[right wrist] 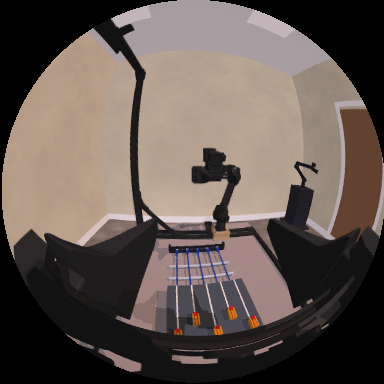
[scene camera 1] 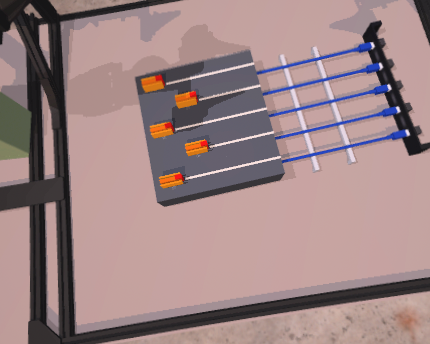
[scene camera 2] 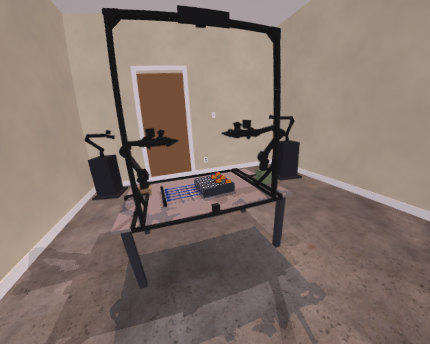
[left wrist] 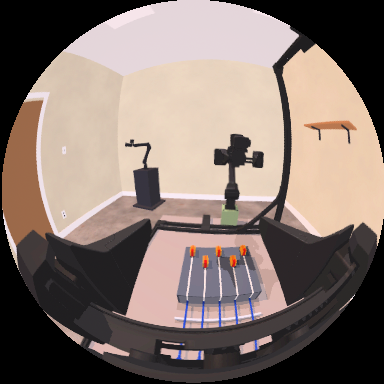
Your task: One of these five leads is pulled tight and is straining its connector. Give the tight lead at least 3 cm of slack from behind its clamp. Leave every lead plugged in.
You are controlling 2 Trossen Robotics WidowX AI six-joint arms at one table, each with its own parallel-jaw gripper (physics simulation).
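Places are measured from the left arm's base along level axes (x right, y ahead, z up), in metres.
Pixels of known places: left gripper, fingertip midpoint: (right wrist: 224,178) (scene camera 2: 177,140) (left wrist: 206,224); right gripper, fingertip midpoint: (right wrist: 215,225) (scene camera 2: 223,133) (left wrist: 242,158); left arm's base, link origin: (right wrist: 219,228) (scene camera 2: 144,187); right arm's base, link origin: (scene camera 2: 263,169) (left wrist: 229,206).
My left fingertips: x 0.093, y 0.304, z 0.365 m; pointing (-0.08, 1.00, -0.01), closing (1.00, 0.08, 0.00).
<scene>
Ahead of a thing's pixels: the offset from my left fingertips to its middle. "*": to the spot under its first point.
Five leads run side by side in scene camera 1, white over a grey block (scene camera 1: 240,155) (left wrist: 196,285) (right wrist: 201,295) and blue beyond it. Each white part ends near an orange-and-red piece, such as the top one @(* dx +0.159, dy +0.334, dz -0.331 m) (scene camera 1: 152,83) and the bottom one @(* dx -0.050, dy +0.330, dz -0.327 m) (scene camera 1: 171,180). Blue plugs, such as the bottom one (scene camera 1: 400,134), sit at a black rail @(* dx -0.069, dy -0.154, dz -0.388 m) (scene camera 1: 414,145) (right wrist: 220,246). All leads look nearly straight; I cannot tell which is tight. My left gripper (scene camera 2: 176,141) (left wrist: 206,224) is open and empty, high above the table. My right gripper (scene camera 2: 224,133) is open and empty, also high.
Two white bars (scene camera 1: 300,115) (scene camera 1: 334,106) cross the blue leads between the block and the rail. A black frame (scene camera 1: 225,306) borders the table, with tall posts (scene camera 2: 276,100) and a top beam. A green base (left wrist: 229,216) stands under the right arm.
</scene>
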